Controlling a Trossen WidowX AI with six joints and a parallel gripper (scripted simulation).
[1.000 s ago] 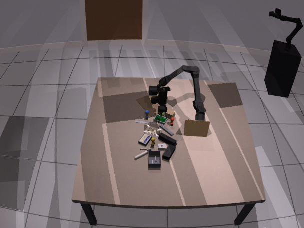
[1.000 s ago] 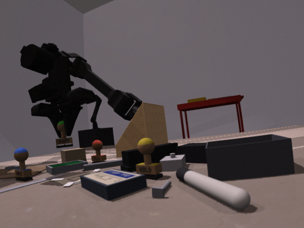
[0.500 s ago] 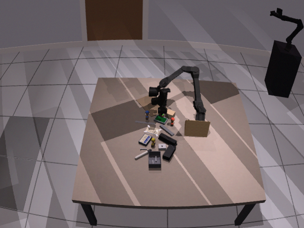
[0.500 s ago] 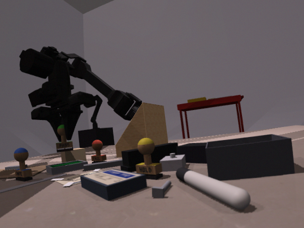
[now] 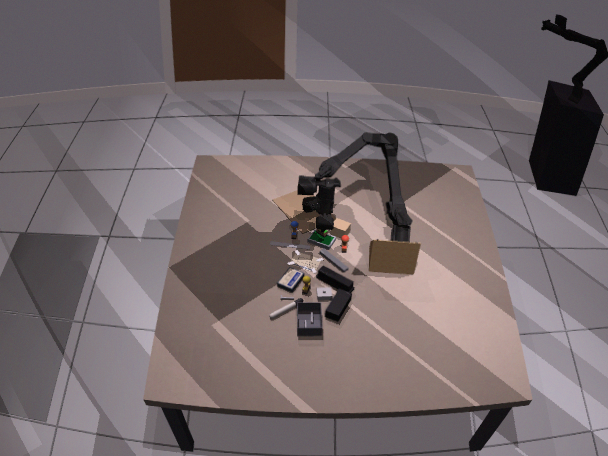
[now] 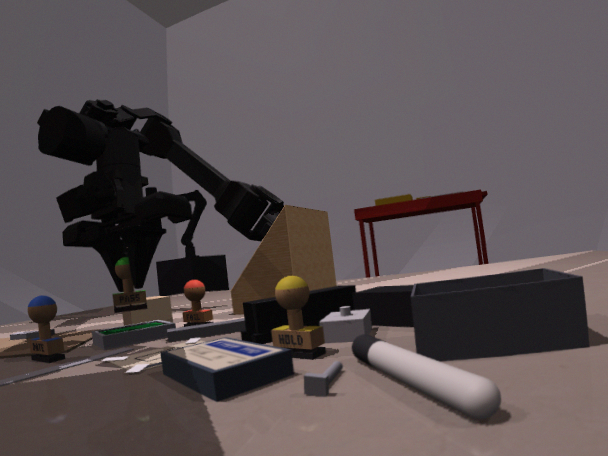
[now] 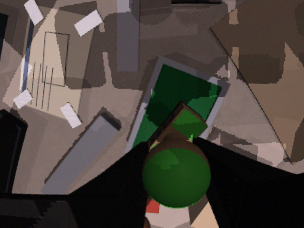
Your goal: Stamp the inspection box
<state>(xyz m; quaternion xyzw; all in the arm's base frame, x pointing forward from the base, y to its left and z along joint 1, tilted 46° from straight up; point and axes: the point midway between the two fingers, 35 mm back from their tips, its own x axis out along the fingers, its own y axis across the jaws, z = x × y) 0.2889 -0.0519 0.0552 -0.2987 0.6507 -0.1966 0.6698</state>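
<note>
My gripper tip is 6 cm above the green ink pad. Also, from my gripper tip: red-knobbed stamp (9 cm behind, 4 cm below, 3 cm to the left); green-knobbed stamp (1 cm below); blue-knobbed stamp (11 cm ahead, 4 cm below, 2 cm to the right).
</note>
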